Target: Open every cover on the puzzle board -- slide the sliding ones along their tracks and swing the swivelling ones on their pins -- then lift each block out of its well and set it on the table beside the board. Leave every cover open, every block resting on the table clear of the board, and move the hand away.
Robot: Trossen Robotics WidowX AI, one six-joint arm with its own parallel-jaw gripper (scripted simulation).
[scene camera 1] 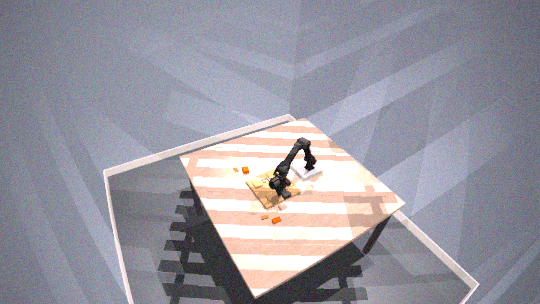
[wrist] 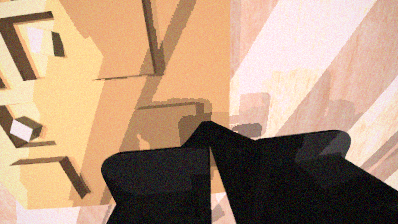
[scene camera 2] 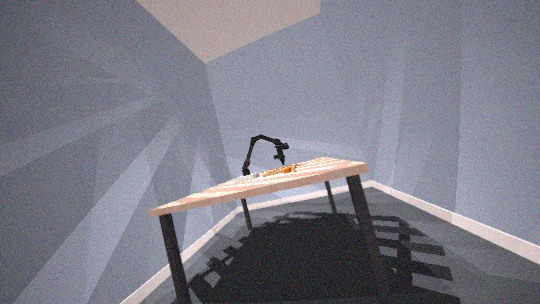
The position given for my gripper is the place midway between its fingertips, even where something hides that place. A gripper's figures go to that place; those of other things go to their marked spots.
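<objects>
My gripper (wrist: 206, 126) is 0.11 m from the lens, and then there's a cream block (wrist: 46, 42), which is 0.17 m from the lens.
</objects>
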